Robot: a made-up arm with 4 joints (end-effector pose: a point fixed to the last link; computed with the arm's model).
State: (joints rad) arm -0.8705 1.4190 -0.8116 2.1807
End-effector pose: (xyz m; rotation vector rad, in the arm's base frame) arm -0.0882 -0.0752 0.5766 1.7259 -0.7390 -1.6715
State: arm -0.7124 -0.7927 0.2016 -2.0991
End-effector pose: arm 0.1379 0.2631 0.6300 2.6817 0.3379 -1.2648
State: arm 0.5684 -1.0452 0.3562 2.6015
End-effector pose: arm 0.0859 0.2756 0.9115 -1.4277 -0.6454 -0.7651
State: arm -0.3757 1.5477 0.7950 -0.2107
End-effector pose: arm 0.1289 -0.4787 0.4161 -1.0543 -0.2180 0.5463
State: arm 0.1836 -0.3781 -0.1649 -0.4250
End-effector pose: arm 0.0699 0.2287 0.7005 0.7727 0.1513 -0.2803
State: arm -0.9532 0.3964 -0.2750 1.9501
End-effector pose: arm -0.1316 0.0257 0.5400 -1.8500 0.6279 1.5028
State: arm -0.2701 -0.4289 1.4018 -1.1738
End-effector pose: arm 0.3965 0.2835 0.4543 1.5762 -0.9796 -0.0233
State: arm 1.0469 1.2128 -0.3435 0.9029
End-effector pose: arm 0.1297 -0.1748 0.6556 -1.7819 -0.2091 -1.1059
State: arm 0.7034 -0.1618 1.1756 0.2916
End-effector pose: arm 0.4661 0.2095 0.8002 0.1977 -1.7720 -0.4889
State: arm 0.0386 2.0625 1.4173 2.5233
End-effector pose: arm 0.3851 -0.5296 0.7506 1.4283 1.3587 -0.0536
